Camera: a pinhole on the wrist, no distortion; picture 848 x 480 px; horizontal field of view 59.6 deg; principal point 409.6 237.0 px. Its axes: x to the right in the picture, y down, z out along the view. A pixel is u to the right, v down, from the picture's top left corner.
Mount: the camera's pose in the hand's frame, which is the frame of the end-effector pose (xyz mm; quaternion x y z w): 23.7 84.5 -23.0 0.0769 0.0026 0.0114 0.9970
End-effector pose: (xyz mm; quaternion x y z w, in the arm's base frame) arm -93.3 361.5 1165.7 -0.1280 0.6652 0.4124 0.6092
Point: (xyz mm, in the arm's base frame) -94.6 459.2 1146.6
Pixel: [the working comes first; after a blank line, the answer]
In the camera's frame: 25.5 -16.4 93.0

612.8 106.6
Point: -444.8 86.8 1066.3
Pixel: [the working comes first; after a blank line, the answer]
In the camera's frame: 55.3 -125.3 -412.0

behind the camera
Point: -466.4 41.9 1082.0
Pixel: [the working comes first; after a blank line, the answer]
In the camera's frame: 30.8 -139.1 -456.0

behind the camera
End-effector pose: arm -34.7 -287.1 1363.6 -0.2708 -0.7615 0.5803 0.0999
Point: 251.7 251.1 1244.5
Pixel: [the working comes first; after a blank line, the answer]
In the camera's frame: 47.9 125.6 -546.2

behind the camera
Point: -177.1 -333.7 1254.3
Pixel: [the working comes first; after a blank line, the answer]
In the camera's frame: 86.7 -9.4 165.3

798.1 195.0
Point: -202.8 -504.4 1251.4
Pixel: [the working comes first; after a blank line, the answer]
In the camera's frame: 17.1 -19.3 322.9

448.8 192.8
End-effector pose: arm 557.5 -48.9 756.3 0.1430 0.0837 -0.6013 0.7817
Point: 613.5 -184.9 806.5
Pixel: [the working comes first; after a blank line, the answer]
In the camera's frame: 98.7 -40.8 120.3

outside the picture
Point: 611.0 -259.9 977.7
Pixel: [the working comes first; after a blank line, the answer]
In the camera's frame: 114.3 -11.7 304.2

687.7 208.6
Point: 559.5 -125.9 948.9
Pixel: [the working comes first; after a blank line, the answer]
In the camera's frame: -13.5 -40.6 238.9

367.7 111.1
